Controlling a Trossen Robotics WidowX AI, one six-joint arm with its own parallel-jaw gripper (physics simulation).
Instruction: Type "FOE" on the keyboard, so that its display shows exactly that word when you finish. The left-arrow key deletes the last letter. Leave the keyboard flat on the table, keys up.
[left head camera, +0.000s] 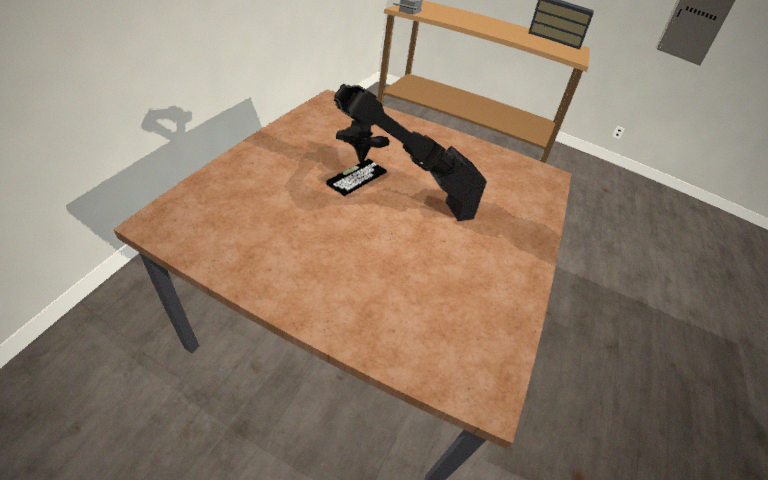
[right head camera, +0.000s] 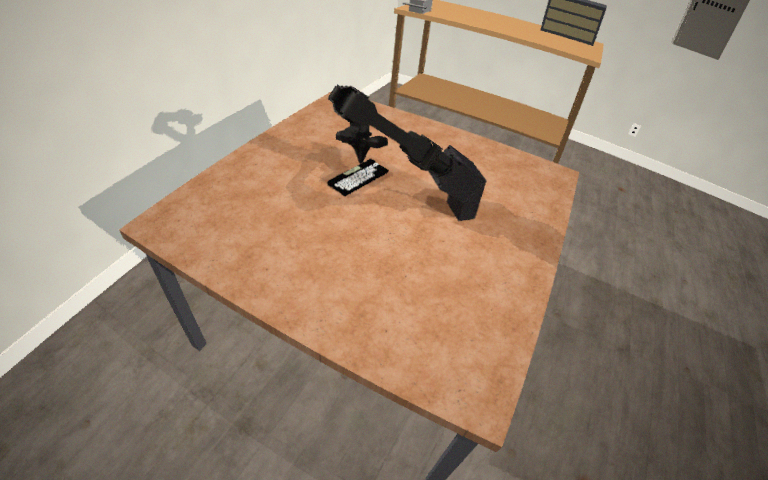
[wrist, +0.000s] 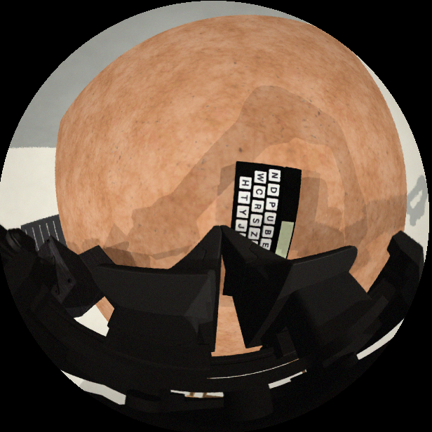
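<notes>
The black keyboard (left head camera: 343, 190) (right head camera: 344, 191) (wrist: 289, 192) lies flat on the table, white keys up. In the wrist view keys N, D, P, U, B, E (wrist: 265, 244), W, C, R, S, Z, H, T, Y and J show; the fingers hide the rest, and I cannot see F or O. The pale green display (left head camera: 351, 169) (right head camera: 352, 169) (wrist: 285, 239) is partly hidden; I can read no letters on the part that shows. My gripper (left head camera: 362, 161) (right head camera: 361, 162) (wrist: 219, 231) is shut and empty, tips pointing down, close above the keyboard's display-side edge in the head views; exact height is unclear.
The arm's base (left head camera: 465, 195) (right head camera: 465, 195) stands on the brown table (left head camera: 362, 271) (right head camera: 362, 271) (wrist: 150, 100), right of the keyboard in the head views. A wooden shelf unit (left head camera: 492, 29) (right head camera: 504, 28) stands beyond the table's far edge. The arm's shadow falls around the keyboard.
</notes>
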